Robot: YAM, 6 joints.
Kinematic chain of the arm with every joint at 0, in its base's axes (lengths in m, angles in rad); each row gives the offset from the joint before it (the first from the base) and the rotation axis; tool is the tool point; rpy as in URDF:
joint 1: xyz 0 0 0.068 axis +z
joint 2: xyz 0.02 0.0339 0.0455 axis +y
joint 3: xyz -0.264 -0.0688 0 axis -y
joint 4: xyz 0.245 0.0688 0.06 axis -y
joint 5: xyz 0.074 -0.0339 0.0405 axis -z
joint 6: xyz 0.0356 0 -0.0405 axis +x
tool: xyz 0 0 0 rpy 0 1.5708 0
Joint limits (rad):
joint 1: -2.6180..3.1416
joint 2: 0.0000..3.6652
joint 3: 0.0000..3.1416
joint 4: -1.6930..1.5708
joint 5: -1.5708..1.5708
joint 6: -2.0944..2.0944
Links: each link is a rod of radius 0.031 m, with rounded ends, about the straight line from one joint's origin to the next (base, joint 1, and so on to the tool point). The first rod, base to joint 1, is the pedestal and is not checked.
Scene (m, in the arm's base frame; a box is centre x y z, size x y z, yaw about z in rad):
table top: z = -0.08
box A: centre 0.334 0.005 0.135 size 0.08 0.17 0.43 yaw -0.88
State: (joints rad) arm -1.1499 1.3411 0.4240 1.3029 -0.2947 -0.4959
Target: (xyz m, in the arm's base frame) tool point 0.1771 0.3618 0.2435
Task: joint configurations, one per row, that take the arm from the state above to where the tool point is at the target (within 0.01 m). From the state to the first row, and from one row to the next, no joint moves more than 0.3 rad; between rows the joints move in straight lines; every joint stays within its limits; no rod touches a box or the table.
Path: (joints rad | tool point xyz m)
1: -0.8804 1.1495 0.4586 1.3391 -0.3249 -0.5805 | 0.1520 -0.1662 0.3096
2: -0.6109 0.9579 0.4932 1.3753 -0.3551 -0.6651 | 0.1545 -0.0931 0.3581
3: -0.3414 0.7663 0.5278 1.4115 -0.3853 -0.7497 | 0.1208 -0.0287 0.3956
4: -0.0718 0.5748 0.5624 1.4476 -0.4155 -0.8343 | 0.0594 0.0101 0.4196
5: 0.1977 0.3832 0.5970 1.4838 -0.4457 -0.9189 | -0.0144 0.0128 0.4281
6: 0.4672 0.1916 0.6316 1.5200 -0.4759 -1.0035 | -0.0816 -0.0229 0.4202
7: 0.7367 0.0000 0.6661 1.5562 -0.5061 -1.0881 | -0.1243 -0.0895 0.3957
8: 0.7857 0.2680 0.7121 1.5023 -0.4936 -1.0035 | -0.0669 -0.0431 0.4409
9: 0.8347 0.5361 0.7581 1.4483 -0.4811 -0.9189 | -0.0066 0.0172 0.4659
10: 0.8837 0.8041 0.8041 1.3944 -0.4686 -0.8343 | 0.0513 0.0878 0.4678
11: 0.9327 1.0722 0.8501 1.3404 -0.4561 -0.7497 | 0.1019 0.1638 0.4452
12: 0.9817 1.3402 0.8960 1.2865 -0.4436 -0.6651 | 0.1414 0.2391 0.3986
13: 1.0307 1.6082 0.9420 1.2325 -0.4311 -0.5805 | 0.1669 0.3072 0.3301
14: 1.0797 1.8763 0.9880 1.1786 -0.4186 -0.4959 | 0.1771 0.3618 0.2435

